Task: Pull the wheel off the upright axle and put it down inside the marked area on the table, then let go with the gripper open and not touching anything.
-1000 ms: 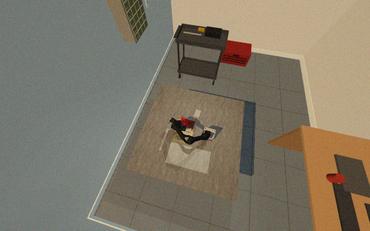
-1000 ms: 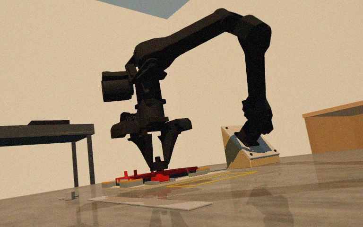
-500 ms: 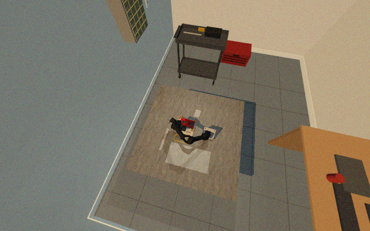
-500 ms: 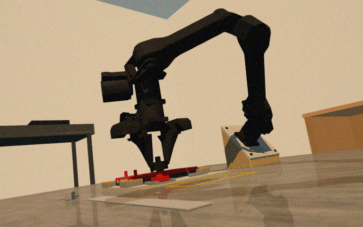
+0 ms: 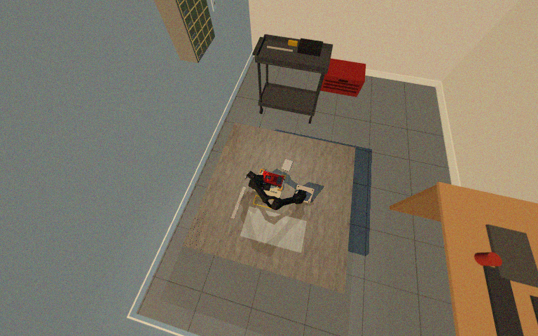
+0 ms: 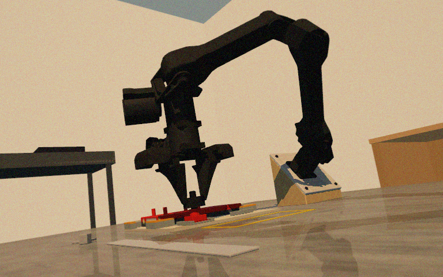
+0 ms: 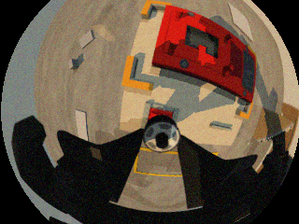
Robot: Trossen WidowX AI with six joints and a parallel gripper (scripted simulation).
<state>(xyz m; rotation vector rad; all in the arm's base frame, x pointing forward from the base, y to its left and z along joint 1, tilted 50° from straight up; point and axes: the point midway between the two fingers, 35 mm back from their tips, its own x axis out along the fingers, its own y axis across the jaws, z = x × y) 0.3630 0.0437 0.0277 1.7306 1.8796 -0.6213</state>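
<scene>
Now: the black axle 10 mm below my gripper tip. From my gripper tip the other things lie so: flat grey strip 170 mm to the left, 150 mm ahead, 40 mm below; wheel right at my gripper tip.
</scene>
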